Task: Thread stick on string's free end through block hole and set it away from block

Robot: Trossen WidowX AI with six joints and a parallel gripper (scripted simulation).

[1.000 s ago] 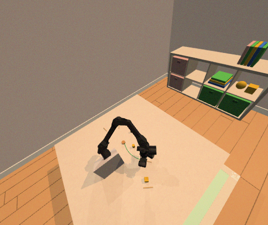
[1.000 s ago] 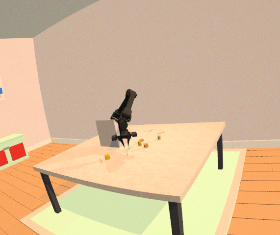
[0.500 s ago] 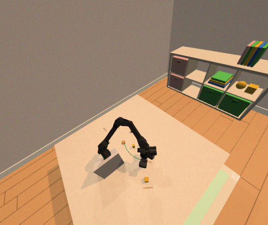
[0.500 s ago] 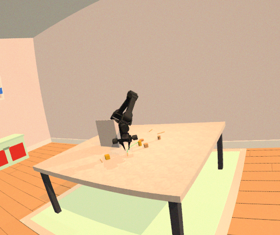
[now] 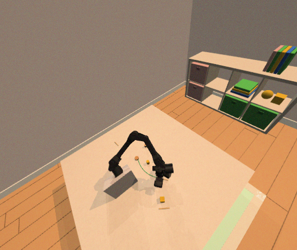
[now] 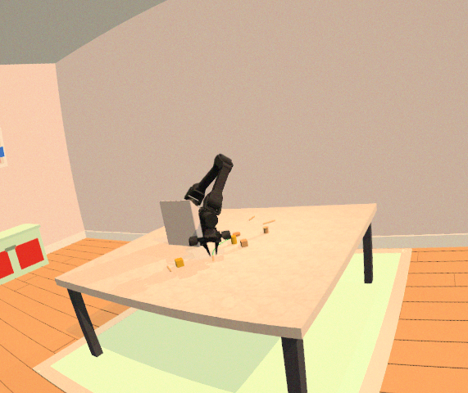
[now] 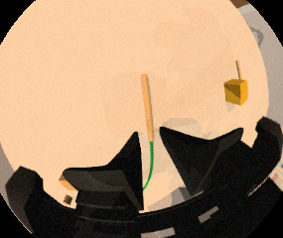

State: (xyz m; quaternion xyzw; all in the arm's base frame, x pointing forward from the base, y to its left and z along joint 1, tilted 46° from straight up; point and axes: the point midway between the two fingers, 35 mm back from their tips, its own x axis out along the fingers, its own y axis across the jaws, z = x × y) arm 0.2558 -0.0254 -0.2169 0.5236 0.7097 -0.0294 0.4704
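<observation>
Now: gripper tip 1 cm to the left of the thin wooden stick. Round my gripper tip: wooden block (7 cm ahead, 15 cm to the left, 1 cm above); yellow cylinder (1 cm behind, 18 cm to the left, 1 cm above); orange cube (9 cm behind, 13 cm to the right, 1 cm above).
</observation>
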